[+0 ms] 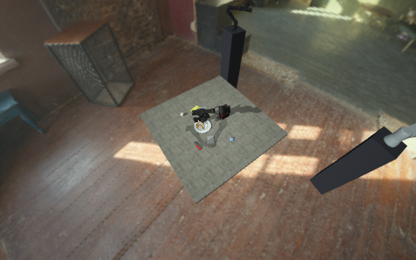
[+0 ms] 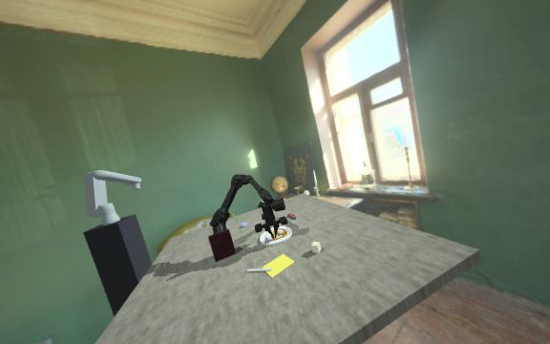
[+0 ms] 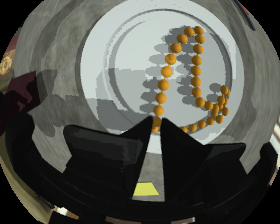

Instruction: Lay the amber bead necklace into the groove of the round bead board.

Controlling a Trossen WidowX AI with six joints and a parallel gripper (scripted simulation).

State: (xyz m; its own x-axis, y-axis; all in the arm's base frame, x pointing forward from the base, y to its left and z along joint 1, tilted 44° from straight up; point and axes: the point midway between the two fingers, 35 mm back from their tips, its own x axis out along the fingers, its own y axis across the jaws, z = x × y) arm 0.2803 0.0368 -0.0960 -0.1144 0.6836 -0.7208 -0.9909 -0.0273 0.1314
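The board lies 2 cm ahead of my gripper tip, 5 cm to the left of it and 1 cm below it. Round my gripper tip: grey square: 3 cm ahead, 26 cm to the left, 1 cm below; white stick: 12 cm behind, 21 cm to the right, 1 cm below; yellow card: 3 cm behind, 22 cm to the right, 1 cm below.
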